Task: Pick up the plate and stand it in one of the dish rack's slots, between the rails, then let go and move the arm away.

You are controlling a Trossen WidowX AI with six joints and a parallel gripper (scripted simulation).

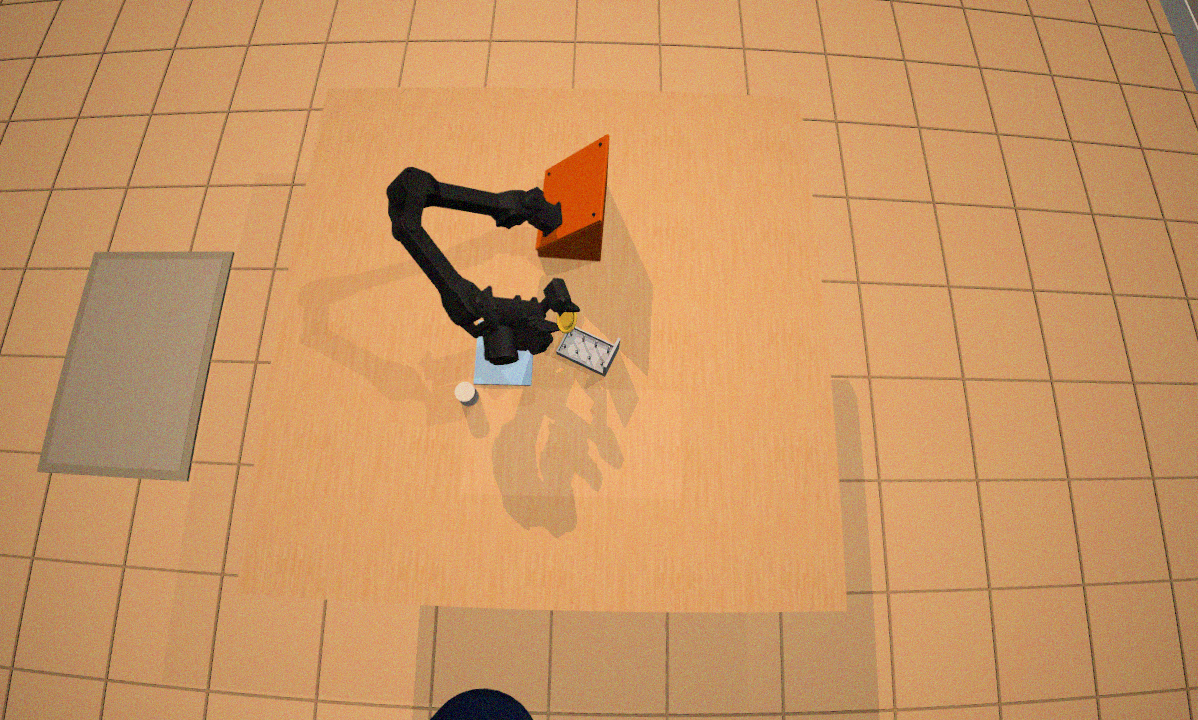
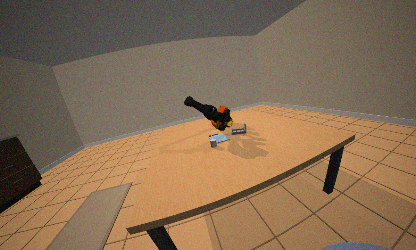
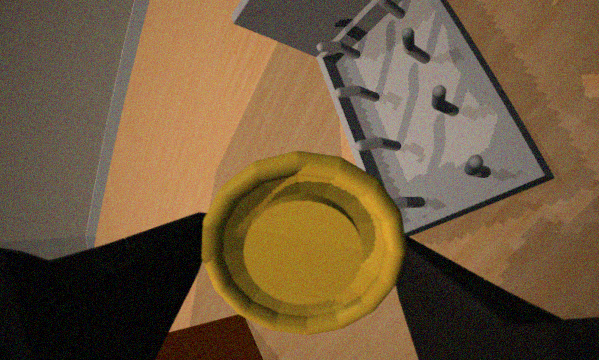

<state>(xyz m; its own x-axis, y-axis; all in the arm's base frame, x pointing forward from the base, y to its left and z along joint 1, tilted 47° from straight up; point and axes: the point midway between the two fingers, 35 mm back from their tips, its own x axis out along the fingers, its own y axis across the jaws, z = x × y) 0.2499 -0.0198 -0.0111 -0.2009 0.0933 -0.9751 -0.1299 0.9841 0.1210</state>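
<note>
Right now the grey dish rack is 5 cm ahead of my gripper tip, 3 cm to the left of it and 6 cm below it. From my gripper tip the other things lie so: light blue mat: 4 cm ahead, 16 cm to the right, 8 cm below; yellow plate: 1 cm to the right; blue spoon: 6 cm behind, 17 cm to the right, 8 cm below.
</note>
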